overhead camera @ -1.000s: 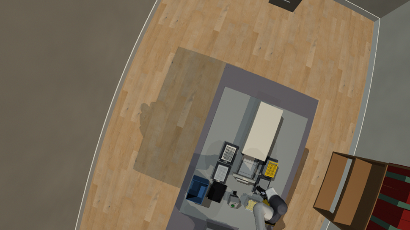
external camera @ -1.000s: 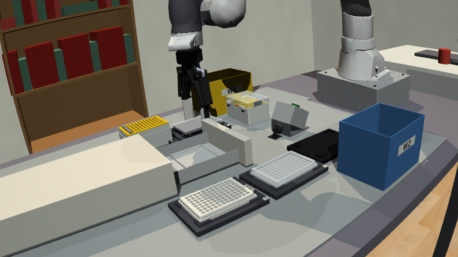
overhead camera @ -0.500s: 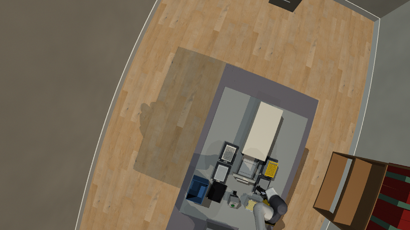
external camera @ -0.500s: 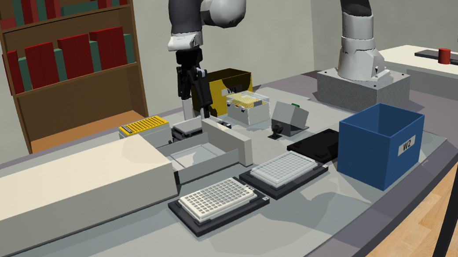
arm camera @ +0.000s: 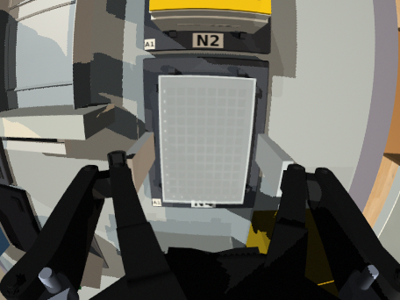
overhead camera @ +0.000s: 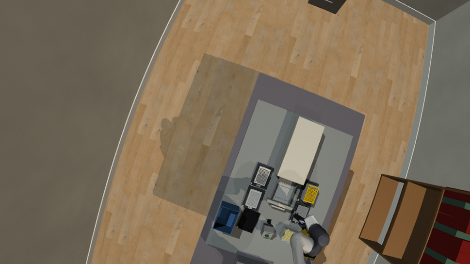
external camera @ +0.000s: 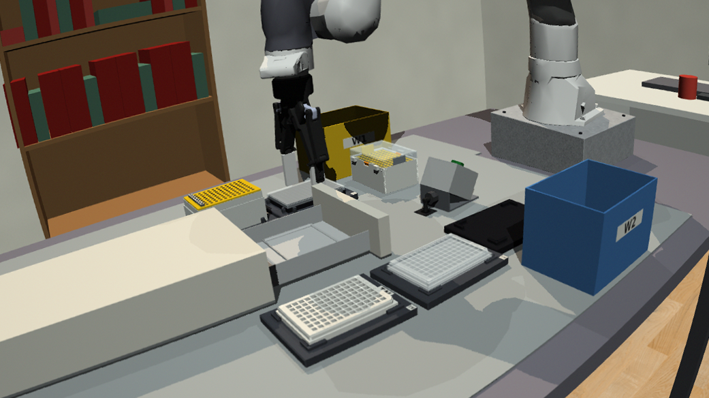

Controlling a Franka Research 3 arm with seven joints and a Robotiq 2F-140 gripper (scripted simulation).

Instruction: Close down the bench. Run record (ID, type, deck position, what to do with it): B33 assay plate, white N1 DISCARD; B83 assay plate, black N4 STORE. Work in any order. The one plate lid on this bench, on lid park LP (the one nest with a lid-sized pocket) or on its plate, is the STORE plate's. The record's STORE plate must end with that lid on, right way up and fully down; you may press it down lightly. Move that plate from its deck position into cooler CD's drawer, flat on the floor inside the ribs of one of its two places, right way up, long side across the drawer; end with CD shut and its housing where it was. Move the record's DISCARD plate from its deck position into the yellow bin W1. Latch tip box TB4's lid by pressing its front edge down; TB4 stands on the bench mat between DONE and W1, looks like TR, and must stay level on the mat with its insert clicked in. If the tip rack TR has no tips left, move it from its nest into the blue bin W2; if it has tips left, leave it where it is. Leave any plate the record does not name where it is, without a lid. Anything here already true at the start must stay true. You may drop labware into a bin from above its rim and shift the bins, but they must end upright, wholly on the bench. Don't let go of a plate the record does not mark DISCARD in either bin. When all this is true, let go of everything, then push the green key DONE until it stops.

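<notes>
Right now my hand is 20 mm above the clear plate lid. From my hand the other things lie so: black plate: 30 mm below; then tip rack TR: 160 mm ahead, 10 mm above; then nest N4: 40 mm below.
</notes>
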